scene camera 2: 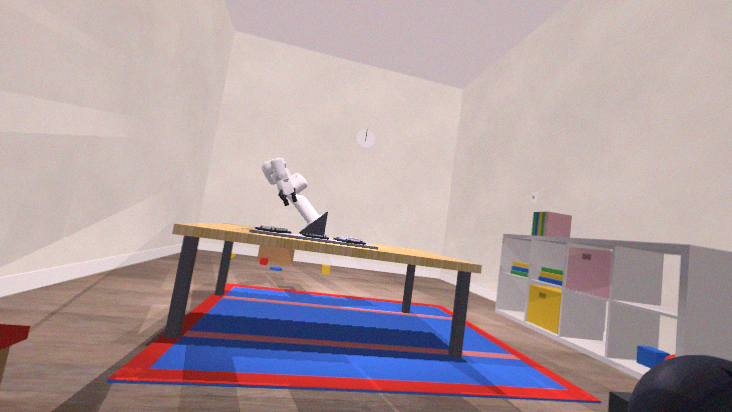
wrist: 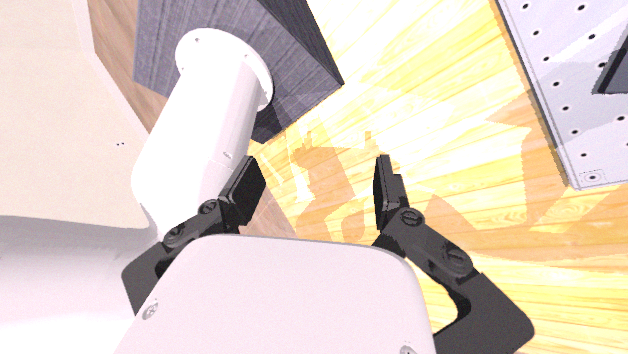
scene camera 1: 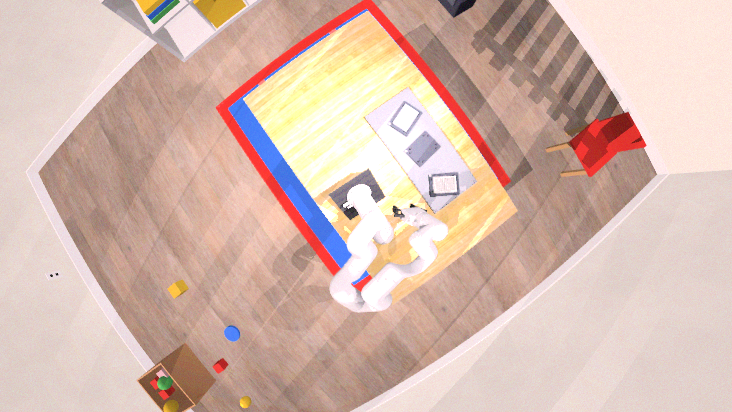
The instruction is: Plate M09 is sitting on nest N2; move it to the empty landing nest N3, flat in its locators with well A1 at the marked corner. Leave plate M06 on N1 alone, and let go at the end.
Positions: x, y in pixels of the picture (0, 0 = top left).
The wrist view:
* gripper: 314, 169
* white perforated board: 571, 54
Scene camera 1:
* white perforated board: 445, 160
